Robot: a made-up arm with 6 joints. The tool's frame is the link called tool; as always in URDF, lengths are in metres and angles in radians.
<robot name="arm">
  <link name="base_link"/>
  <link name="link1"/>
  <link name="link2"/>
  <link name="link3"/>
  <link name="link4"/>
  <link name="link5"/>
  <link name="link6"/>
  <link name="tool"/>
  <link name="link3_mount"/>
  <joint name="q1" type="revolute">
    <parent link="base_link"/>
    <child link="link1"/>
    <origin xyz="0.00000 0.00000 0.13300" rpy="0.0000 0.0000 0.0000"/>
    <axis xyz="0 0 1"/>
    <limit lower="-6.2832" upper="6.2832"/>
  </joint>
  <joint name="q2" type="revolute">
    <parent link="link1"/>
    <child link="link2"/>
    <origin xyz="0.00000 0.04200 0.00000" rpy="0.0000 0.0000 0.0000"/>
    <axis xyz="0 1 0"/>
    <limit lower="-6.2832" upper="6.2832"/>
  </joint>
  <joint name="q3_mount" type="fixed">
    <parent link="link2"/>
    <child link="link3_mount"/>
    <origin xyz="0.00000 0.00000 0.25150" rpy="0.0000 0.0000 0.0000"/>
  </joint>
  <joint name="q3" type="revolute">
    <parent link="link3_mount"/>
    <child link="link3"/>
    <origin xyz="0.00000 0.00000 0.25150" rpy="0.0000 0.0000 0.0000"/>
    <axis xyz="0 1 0"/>
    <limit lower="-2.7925" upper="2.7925"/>
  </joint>
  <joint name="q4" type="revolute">
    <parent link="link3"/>
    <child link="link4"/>
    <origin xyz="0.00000 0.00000 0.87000" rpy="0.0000 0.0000 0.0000"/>
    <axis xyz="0 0 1"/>
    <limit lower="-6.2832" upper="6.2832"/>
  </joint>
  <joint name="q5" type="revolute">
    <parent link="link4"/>
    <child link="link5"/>
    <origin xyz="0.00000 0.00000 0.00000" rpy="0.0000 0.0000 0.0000"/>
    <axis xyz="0 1 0"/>
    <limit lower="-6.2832" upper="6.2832"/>
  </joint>
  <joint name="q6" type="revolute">
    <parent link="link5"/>
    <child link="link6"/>
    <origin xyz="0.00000 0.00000 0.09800" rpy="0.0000 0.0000 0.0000"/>
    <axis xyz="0 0 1"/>
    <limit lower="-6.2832" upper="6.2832"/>
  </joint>
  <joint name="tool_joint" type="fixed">
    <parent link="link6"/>
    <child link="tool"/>
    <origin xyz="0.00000 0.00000 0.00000" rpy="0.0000 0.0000 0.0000"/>
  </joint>
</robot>
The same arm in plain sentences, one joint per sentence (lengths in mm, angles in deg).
The arm has six revolute joints in a row. What follows holds with every joint at zero, and every direction is one of the base frame's.
Joint 1 lies 133.0 mm along +z from the base frame's origin and rotates about +z, from -360.00 to 360.00 deg.
Joint 2 lies 42.0 mm along +y from joint 1 and rotates about +y, from -360.00 to 360.00 deg.
Joint 3 lies 503.0 mm along +z from joint 2 and rotates about +y, from -160.00 to 160.00 deg.
Joint 4 lies 870.0 mm along +z from joint 3 and rotates about +z, from -360.00 to 360.00 deg.
Joint 5 lies at the same point as joint 4 and rotates about +y, from -360.00 to 360.00 deg.
Joint 6 lies 98.0 mm along +z from joint 5 and rotates about +z, from -360.00 to 360.00 deg.
The tool frame, which is the frame that the pose is given for, lies at the same point as joint 6; its axes are parallel to the base frame's.

